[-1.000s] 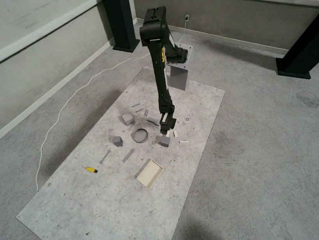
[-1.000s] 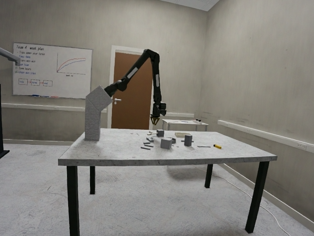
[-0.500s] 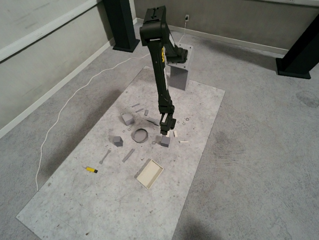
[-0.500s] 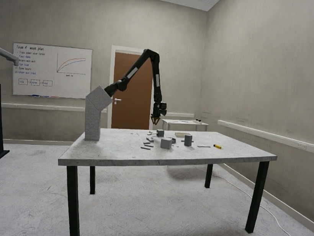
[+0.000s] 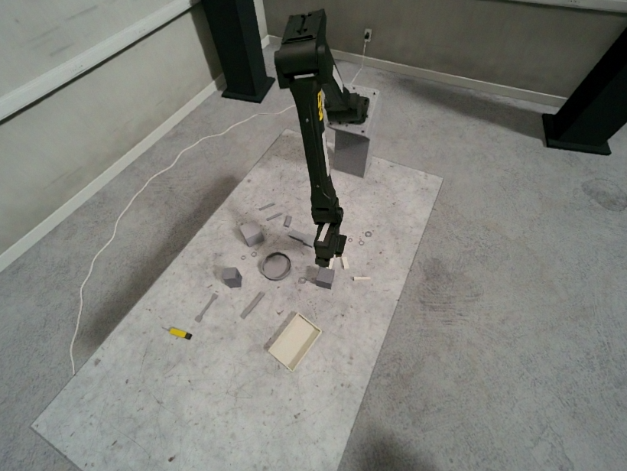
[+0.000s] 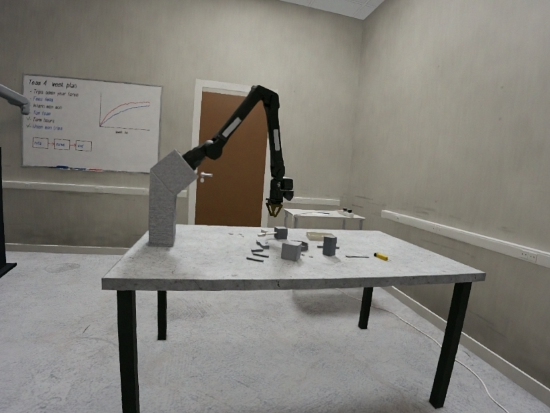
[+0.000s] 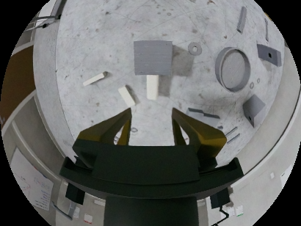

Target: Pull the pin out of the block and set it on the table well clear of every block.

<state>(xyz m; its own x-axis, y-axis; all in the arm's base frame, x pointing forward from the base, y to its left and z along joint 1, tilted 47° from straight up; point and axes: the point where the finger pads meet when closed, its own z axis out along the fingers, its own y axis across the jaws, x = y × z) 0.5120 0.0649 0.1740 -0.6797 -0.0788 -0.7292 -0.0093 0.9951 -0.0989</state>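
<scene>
The grey block lies 100 mm below my hand and 50 mm ahead of it. From my hand the other things lie so: round grey dish: 200 mm to the right, 120 mm below, 50 mm ahead; cream tray: 300 mm ahead, 120 mm below, 40 mm to the right.
</scene>
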